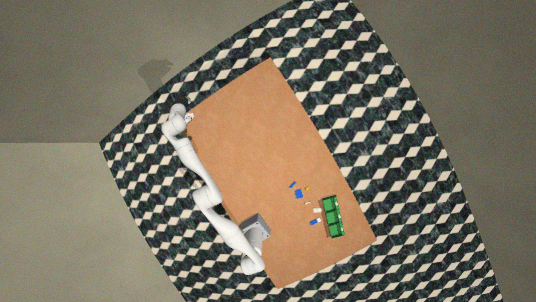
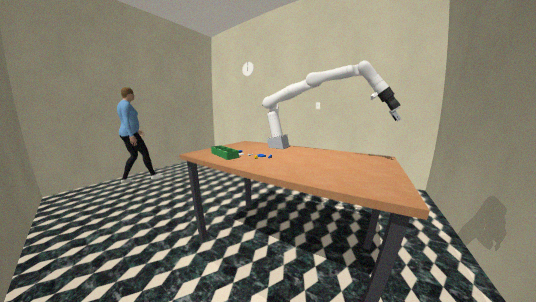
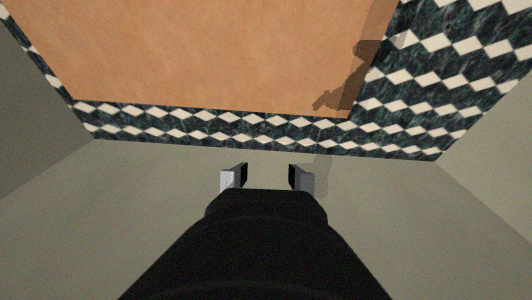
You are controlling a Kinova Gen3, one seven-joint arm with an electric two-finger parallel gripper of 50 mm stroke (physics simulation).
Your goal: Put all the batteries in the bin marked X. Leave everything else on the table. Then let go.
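Seen in the pictures: gripper, between the fingertips: (image 1: 185,101) (image 2: 398,120) (image 3: 267,172); arm's base, origin of its link: (image 1: 255,234) (image 2: 277,136).
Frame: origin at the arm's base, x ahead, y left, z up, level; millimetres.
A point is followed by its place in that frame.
A green bin tray (image 1: 338,210) {z -44, x 483, y -150 mm} (image 2: 225,153) {z -54, x 511, y -91 mm} with three compartments stands near one end of the table; its white labels are too small to read. Beside it lie a blue-and-white piece (image 1: 315,221) {z -78, x 330, y -143 mm}, a white block (image 1: 317,210) {z -84, x 376, y -91 mm} and a small pale piece (image 1: 307,203) {z -82, x 349, y -20 mm}. Farther along are a blue block (image 1: 298,193) {z -81, x 337, y 61 mm} (image 2: 261,155) {z -81, x 354, y 69 mm}, a thin blue piece (image 1: 293,185) {z -77, x 339, y 118 mm} (image 2: 270,156) {z -81, x 348, y 132 mm} and a small yellow piece (image 1: 307,188) {z -75, x 398, y 58 mm} (image 2: 256,157) {z -84, x 401, y 63 mm}. Which are batteries I cannot tell. My gripper (image 2: 396,118) {z 163, x 135, y 828 mm} (image 3: 267,172) {z 163, x 135, y 828 mm} is open and empty, high up at the far end from the tray.
The brown table (image 1: 250,130) {z -90, x 305, y 530 mm} (image 2: 340,170) {z -91, x 395, y 551 mm} (image 3: 200,50) {z -91, x 286, y 730 mm} carries the arm's grey base (image 1: 256,226) {z 8, x 38, y 38 mm} (image 2: 278,142) {z -39, x 65, y 46 mm} at its long edge. A person in a blue top (image 2: 128,120) stands on the floor beyond the tray's end. Walls surround the table.
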